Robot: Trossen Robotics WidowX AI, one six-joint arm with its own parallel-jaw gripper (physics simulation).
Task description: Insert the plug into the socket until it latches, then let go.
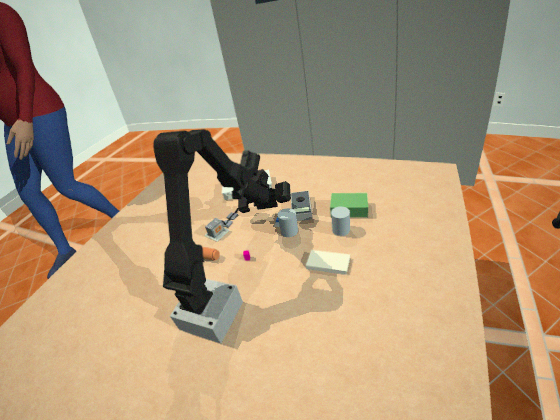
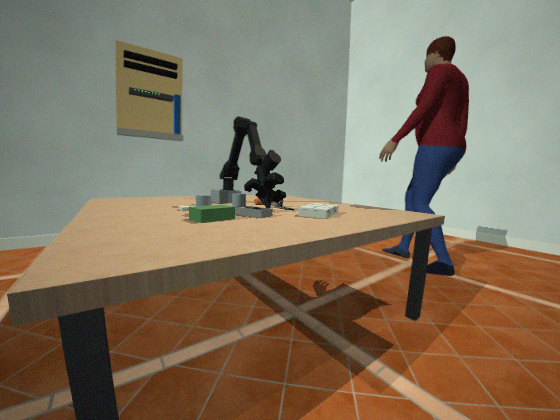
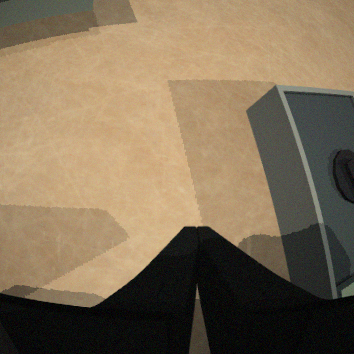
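Pixels of known places: gripper, fingertip midpoint: [image 1: 276, 205] [image 3: 195, 237]; arm's base at its link origin: [image 1: 196, 300] [image 2: 228, 190].
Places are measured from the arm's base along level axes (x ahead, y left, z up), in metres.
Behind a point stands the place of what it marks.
My gripper [image 1: 268, 205] @(x 0.451, y -0.032, z -0.047 m) [image 2: 268, 206] @(x 0.451, y -0.032, z -0.047 m) [image 3: 195, 237] @(x 0.451, y -0.032, z -0.047 m) is shut, with its fingertips touching and nothing between them, low above the table. A small blue piece [image 1: 277, 220] @(x 0.382, y -0.060, z -0.052 m) shows partly behind the near grey cylinder; it may be the plug, but its shape is mostly hidden. A small grey housing with an orange face [image 1: 215, 228] @(x 0.284, y 0.115, z -0.030 m), possibly the socket, sits on a pale base left of the gripper. Jointed grey pieces [image 1: 231, 218] @(x 0.373, y 0.110, z -0.060 m) lie beside it. I cannot tell for certain which part is the plug. No plug is seen in the socket.
A grey box with a round black knob [image 1: 301, 199] @(x 0.481, y -0.113, z -0.034 m) [image 2: 253, 212] @(x 0.509, y -0.134, z -0.048 m) [image 3: 310, 165] @(x 0.486, y -0.080, z -0.039 m) stands right of the fingers. Two grey cylinders [image 1: 288, 223] @(x 0.326, y -0.123, z -0.009 m) [image 1: 340, 221] @(x 0.357, y -0.272, z -0.007 m), a green block [image 1: 349, 204] @(x 0.464, y -0.280, z -0.024 m) [image 2: 212, 213] @(x 0.531, y -0.290, z -0.039 m), a pale slab [image 1: 328, 262] @(x 0.233, y -0.263, z -0.049 m), a magenta cube [image 1: 246, 255] @(x 0.206, y -0.030, z -0.044 m) and an orange cylinder [image 1: 211, 254] @(x 0.179, y 0.072, z -0.035 m) are around. A white box [image 2: 318, 210] @(x 0.629, y 0.062, z -0.037 m) is behind the arm.
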